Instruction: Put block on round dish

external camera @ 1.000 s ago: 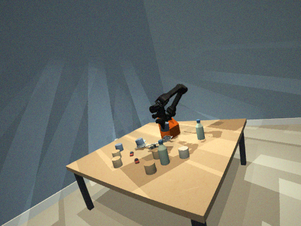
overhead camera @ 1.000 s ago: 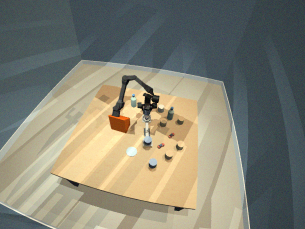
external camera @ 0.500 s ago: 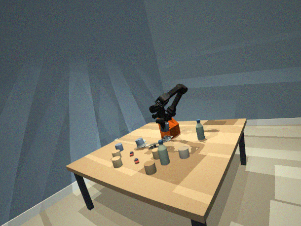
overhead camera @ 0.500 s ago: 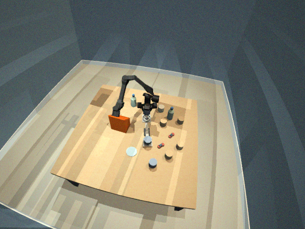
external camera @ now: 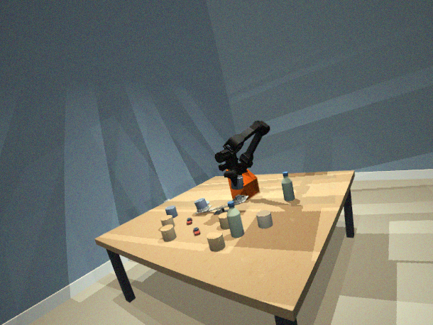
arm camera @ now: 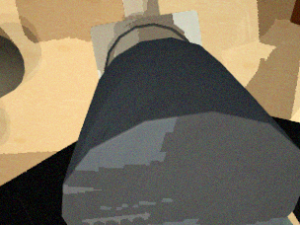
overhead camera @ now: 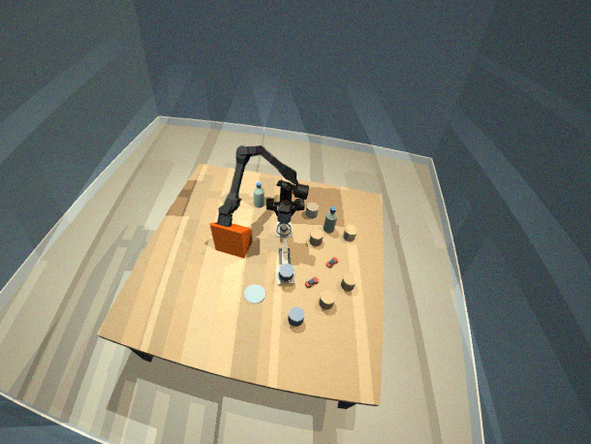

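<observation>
Now: the grey block 80 mm below my gripper tip, 10 mm to the right of it and 10 mm ahead of it. From my gripper tip the other things lie so: pale cylinder (220 mm to the left, 130 mm below, 80 mm ahead); pale beam (130 mm below, 120 mm to the right, 60 mm ahead); pale round dish (390 mm to the right, 170 mm below, 10 mm ahead).
</observation>
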